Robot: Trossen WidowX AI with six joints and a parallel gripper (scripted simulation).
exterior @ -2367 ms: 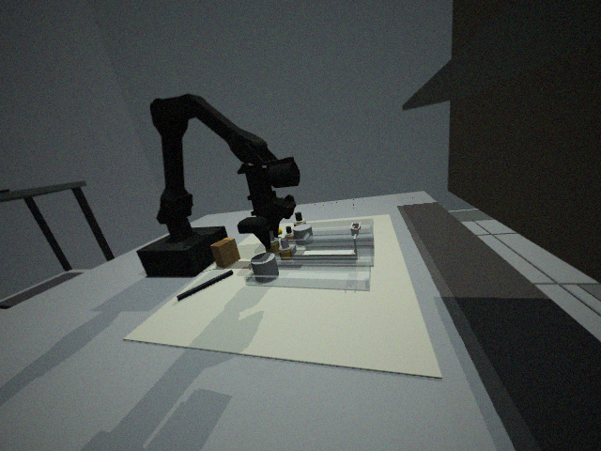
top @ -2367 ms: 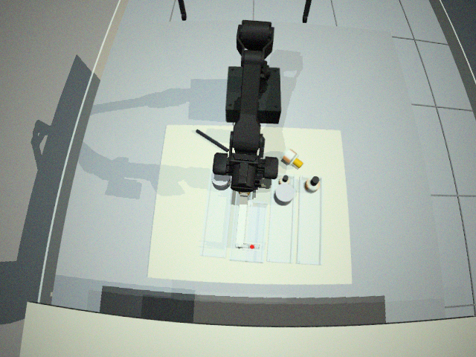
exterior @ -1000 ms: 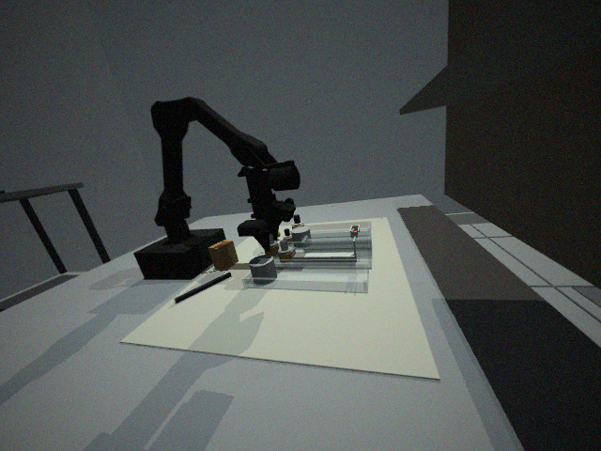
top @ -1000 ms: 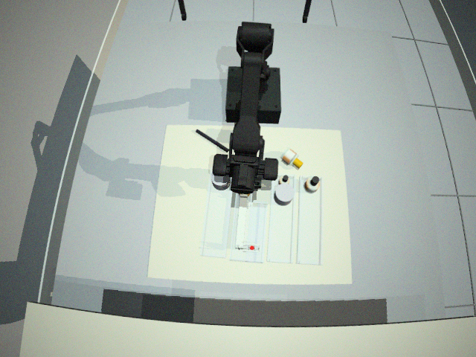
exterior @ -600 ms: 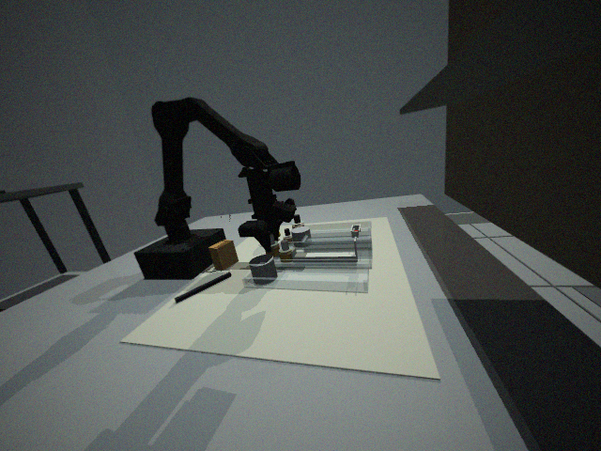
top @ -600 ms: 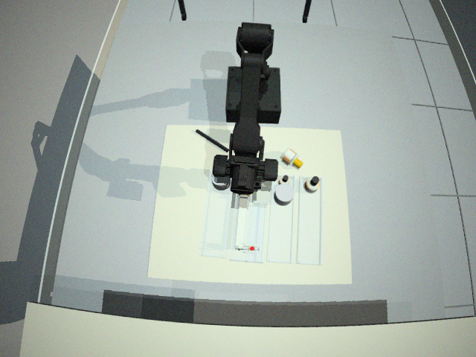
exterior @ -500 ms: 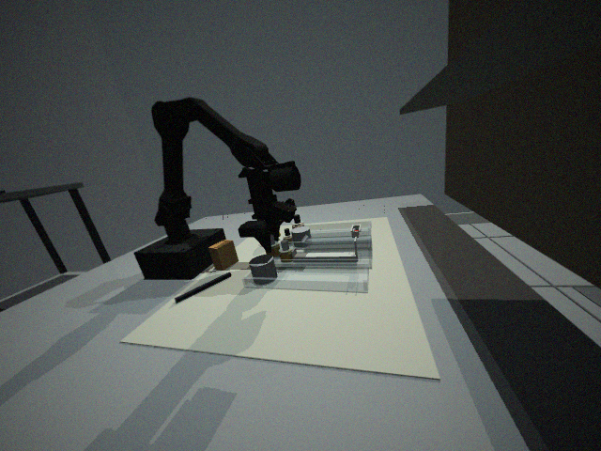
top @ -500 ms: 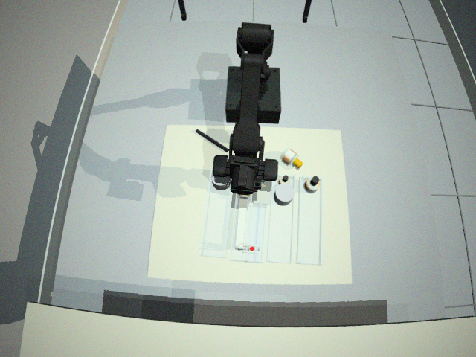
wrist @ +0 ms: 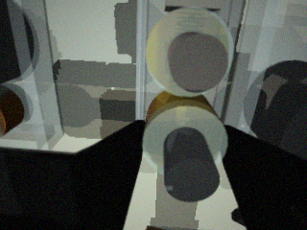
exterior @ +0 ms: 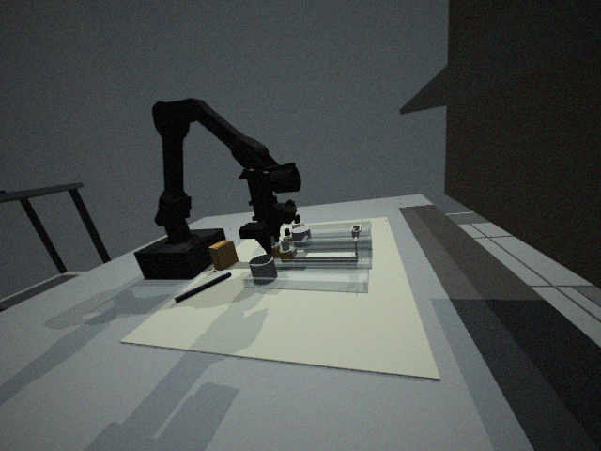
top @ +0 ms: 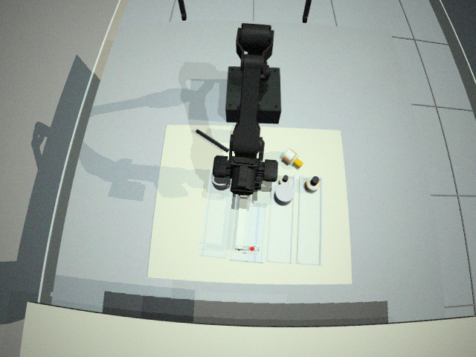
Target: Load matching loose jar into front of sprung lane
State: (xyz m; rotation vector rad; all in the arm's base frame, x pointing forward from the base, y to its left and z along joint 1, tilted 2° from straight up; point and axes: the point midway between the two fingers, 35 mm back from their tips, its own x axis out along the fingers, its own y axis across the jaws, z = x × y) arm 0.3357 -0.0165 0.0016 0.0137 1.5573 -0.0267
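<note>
My gripper tip is 16 cm past the cardboard box and 1 cm above it. From my gripper tip the other things lie so: black rod (15 cm behind, 12 cm to the right, 4 cm below); red dot (23 cm ahead, 3 cm to the left, 3 cm above); sprung lane (14 cm ahead, 2 cm to the left, 2 cm below).
</note>
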